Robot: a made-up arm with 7 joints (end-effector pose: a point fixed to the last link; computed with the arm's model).
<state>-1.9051 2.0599 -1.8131 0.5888 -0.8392 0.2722 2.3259</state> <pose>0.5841 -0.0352 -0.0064 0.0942 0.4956 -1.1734</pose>
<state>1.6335 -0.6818 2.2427 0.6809 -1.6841 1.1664 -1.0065</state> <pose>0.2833 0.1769 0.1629 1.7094 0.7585 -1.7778</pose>
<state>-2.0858 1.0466 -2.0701 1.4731 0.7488 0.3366 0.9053</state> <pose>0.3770 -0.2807 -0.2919 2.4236 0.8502 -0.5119</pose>
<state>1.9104 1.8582 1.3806 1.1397 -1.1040 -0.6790 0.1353</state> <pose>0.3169 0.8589 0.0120 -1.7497 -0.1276 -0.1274</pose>
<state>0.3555 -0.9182 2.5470 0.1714 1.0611 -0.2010 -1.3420</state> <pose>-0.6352 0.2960 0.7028 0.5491 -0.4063 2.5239</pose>
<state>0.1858 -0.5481 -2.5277 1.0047 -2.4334 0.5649 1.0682</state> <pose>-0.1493 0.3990 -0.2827 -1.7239 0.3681 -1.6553</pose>
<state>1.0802 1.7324 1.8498 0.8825 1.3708 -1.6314 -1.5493</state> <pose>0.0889 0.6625 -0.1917 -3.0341 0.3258 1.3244</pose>
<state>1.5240 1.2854 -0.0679 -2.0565 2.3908 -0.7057 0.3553</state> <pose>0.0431 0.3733 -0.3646 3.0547 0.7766 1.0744</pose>
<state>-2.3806 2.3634 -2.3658 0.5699 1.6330 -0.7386 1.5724</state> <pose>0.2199 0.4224 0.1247 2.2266 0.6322 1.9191</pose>
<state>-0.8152 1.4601 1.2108 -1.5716 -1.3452 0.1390 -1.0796</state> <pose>0.3453 -0.2754 -0.1480 -0.8345 -0.1488 -0.8086</pose>
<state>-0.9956 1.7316 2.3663 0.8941 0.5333 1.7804 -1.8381</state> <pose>0.2846 -0.8903 0.2190 2.6777 -0.5769 0.4310</pose>
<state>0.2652 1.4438 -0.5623 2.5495 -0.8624 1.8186 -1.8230</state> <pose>-0.1761 0.0253 -0.0746 -3.0458 0.4232 1.8937</pose>
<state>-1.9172 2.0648 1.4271 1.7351 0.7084 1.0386 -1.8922</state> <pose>0.7629 -0.2549 0.7655 2.1336 -0.3145 1.8717</pose>
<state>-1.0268 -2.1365 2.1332 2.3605 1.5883 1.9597 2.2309</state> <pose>-0.1543 -0.4370 0.5991 2.2086 0.7370 -0.0973</pose>
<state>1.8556 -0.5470 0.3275 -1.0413 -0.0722 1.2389 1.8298</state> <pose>0.1306 0.7217 -0.1611 3.0657 1.0666 2.9585</pose>
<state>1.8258 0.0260 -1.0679 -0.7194 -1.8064 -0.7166 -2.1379</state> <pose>0.5973 0.3378 0.4948 2.3170 -0.0026 0.9897</pose>
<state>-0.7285 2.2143 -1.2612 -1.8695 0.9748 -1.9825 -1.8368</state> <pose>-0.2849 -0.6429 0.9886 1.5481 -0.3396 -1.8754</pose>
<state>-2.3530 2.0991 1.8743 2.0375 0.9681 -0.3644 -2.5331</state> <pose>1.2595 0.1501 0.2828 -1.4252 -1.0574 0.5111</pose>
